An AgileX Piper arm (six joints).
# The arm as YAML. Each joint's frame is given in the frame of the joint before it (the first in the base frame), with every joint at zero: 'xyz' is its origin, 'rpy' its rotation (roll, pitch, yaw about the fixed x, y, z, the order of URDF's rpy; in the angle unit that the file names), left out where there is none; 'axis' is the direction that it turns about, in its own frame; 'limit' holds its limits. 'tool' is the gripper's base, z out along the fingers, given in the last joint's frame.
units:
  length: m
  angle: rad
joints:
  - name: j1
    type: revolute
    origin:
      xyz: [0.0, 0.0, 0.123]
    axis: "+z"
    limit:
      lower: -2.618
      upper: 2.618
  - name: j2
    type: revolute
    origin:
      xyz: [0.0, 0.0, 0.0]
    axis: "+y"
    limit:
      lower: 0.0
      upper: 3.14
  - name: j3
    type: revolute
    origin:
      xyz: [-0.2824, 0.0, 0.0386]
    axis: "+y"
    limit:
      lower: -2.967
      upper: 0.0
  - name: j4
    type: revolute
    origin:
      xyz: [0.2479, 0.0, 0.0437]
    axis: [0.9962, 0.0, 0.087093]
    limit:
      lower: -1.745
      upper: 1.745
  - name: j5
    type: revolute
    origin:
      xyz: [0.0, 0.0, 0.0]
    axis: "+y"
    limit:
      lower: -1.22
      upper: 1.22
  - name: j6
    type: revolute
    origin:
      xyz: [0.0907, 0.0, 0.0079]
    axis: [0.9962, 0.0, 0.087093]
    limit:
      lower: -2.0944
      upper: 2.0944
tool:
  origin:
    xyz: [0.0, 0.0, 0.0]
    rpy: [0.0, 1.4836, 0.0]
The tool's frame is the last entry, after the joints.
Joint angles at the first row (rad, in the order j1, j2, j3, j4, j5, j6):
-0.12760, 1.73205, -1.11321, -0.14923, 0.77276, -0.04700
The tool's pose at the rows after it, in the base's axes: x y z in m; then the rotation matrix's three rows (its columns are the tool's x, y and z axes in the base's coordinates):
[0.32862 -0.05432 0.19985], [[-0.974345 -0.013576 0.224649], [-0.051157 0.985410 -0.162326], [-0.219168 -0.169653 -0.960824]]
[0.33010 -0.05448 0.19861], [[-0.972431 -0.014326 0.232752], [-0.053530 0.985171 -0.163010], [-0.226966 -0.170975 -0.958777]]
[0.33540 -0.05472 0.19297], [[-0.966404 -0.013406 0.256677], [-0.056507 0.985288 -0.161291], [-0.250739 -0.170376 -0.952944]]
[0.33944 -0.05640 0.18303], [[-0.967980 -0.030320 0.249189], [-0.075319 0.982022 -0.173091], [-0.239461 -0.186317 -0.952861]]
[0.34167 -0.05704 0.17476], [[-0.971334 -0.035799 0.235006], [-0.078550 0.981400 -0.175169], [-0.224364 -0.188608 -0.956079]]
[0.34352 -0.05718 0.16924], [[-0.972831 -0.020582 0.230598], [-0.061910 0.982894 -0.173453], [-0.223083 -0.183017 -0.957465]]
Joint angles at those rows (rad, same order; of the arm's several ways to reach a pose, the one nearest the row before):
-0.12760, 1.73206, -1.11323, -0.18572, 0.79966, -0.04701
-0.12761, 1.73664, -1.11323, -0.18760, 0.78680, -0.04612
-0.12760, 1.75634, -1.11321, -0.18937, 0.74279, -0.04123
-0.12759, 1.78771, -1.11320, -0.21401, 0.71958, -0.03918
-0.12759, 1.81256, -1.11321, -0.22252, 0.70994, -0.03512
-0.12761, 1.82922, -1.11324, -0.22383, 0.69824, -0.01561

